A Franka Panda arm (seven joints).
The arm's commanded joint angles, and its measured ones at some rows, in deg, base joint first. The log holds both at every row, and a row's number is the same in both.
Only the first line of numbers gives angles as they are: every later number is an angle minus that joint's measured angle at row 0.
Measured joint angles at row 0:
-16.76 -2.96 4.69 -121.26 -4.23 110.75 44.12
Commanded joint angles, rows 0 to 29:
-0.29 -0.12 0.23 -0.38 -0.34 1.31 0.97
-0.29 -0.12 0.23 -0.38 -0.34 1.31 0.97
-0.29 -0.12 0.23 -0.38 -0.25 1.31 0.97
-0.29 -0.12 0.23 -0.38 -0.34 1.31 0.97
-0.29 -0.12 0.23 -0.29 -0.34 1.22 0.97
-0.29 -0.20 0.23 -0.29 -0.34 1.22 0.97
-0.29 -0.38 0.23 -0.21 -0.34 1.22 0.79
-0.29 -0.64 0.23 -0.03 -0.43 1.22 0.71
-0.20 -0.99 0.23 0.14 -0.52 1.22 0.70
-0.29 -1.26 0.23 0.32 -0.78 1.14 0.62
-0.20 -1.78 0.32 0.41 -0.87 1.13 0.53
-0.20 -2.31 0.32 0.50 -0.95 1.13 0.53
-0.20 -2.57 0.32 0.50 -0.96 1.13 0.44
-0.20 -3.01 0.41 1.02 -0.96 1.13 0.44
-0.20 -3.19 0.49 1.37 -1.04 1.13 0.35
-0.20 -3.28 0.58 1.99 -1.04 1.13 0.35
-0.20 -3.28 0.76 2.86 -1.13 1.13 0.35
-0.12 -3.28 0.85 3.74 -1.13 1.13 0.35
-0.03 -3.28 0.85 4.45 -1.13 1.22 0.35
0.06 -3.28 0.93 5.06 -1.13 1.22 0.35
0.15 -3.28 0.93 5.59 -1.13 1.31 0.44
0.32 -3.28 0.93 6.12 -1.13 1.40 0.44
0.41 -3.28 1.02 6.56 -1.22 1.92 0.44
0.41 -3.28 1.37 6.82 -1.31 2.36 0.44
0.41 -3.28 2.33 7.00 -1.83 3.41 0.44
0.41 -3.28 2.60 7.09 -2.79 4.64 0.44
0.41 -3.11 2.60 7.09 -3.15 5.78 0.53
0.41 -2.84 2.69 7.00 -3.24 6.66 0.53
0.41 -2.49 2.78 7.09 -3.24 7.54 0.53
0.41 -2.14 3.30 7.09 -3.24 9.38 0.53
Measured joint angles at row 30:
0.67 -3.05 2.19 6.71 -1.80 5.76 -0.02
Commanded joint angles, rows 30 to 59:
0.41 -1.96 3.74 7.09 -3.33 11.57 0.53
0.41 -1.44 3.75 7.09 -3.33 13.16 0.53
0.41 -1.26 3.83 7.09 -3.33 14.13 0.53
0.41 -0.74 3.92 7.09 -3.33 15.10 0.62
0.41 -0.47 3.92 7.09 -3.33 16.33 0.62
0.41 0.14 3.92 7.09 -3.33 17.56 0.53
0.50 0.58 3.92 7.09 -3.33 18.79 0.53
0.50 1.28 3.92 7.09 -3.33 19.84 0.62
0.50 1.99 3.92 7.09 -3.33 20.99 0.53
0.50 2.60 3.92 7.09 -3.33 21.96 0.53
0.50 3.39 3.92 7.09 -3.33 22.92 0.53
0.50 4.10 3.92 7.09 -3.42 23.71 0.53
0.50 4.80 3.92 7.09 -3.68 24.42 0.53
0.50 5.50 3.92 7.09 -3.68 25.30 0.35
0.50 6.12 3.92 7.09 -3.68 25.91 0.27
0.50 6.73 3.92 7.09 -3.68 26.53 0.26
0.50 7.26 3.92 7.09 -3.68 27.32 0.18
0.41 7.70 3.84 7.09 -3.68 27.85 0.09
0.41 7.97 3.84 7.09 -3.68 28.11 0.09
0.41 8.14 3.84 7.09 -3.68 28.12 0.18
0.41 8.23 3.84 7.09 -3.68 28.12 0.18
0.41 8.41 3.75 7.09 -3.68 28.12 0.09
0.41 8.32 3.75 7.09 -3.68 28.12 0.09
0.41 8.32 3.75 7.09 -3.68 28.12 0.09
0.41 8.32 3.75 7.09 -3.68 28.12 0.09
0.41 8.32 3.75 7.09 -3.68 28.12 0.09
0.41 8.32 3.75 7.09 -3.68 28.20 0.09
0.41 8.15 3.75 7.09 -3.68 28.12 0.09
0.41 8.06 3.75 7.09 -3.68 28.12 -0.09
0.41 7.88 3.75 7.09 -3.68 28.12 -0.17
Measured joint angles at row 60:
0.70 8.30 3.42 6.75 -2.44 27.52 -0.06
